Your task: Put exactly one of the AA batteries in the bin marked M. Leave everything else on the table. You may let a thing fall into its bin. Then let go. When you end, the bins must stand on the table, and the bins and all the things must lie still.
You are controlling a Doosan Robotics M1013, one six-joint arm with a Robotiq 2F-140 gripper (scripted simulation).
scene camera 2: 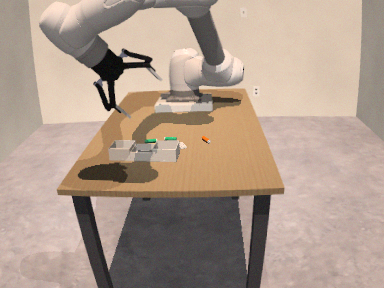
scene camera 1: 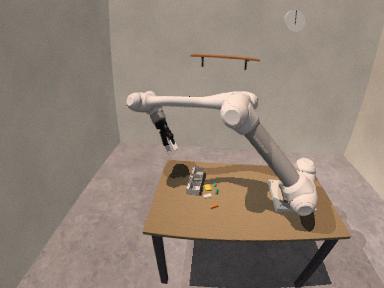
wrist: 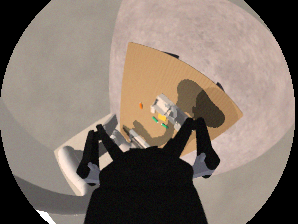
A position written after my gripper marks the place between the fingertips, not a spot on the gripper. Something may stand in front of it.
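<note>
My gripper (scene camera 2: 144, 97), visible too in the wrist view (wrist: 144, 115).
</note>
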